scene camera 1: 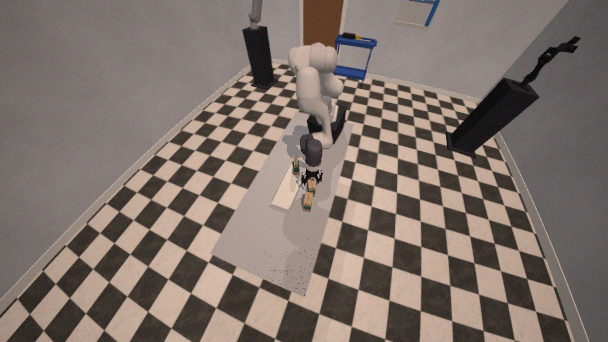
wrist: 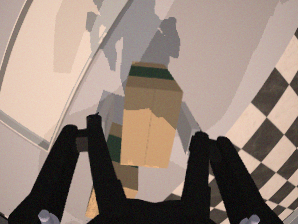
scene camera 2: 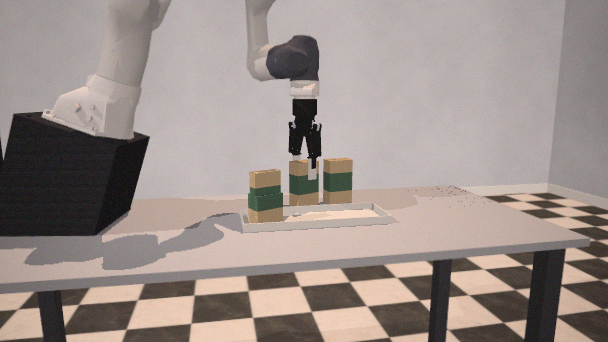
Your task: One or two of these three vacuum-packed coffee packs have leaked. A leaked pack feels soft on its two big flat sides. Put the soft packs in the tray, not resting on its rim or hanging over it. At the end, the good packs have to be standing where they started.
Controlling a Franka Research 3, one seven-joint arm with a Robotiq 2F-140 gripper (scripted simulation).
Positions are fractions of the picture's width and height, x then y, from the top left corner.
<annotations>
A white tray shows in scene camera 1 (0.47,0.56), in the wrist view (0.17,0.23) and in scene camera 2 (0.58,0.63).
</annotations>
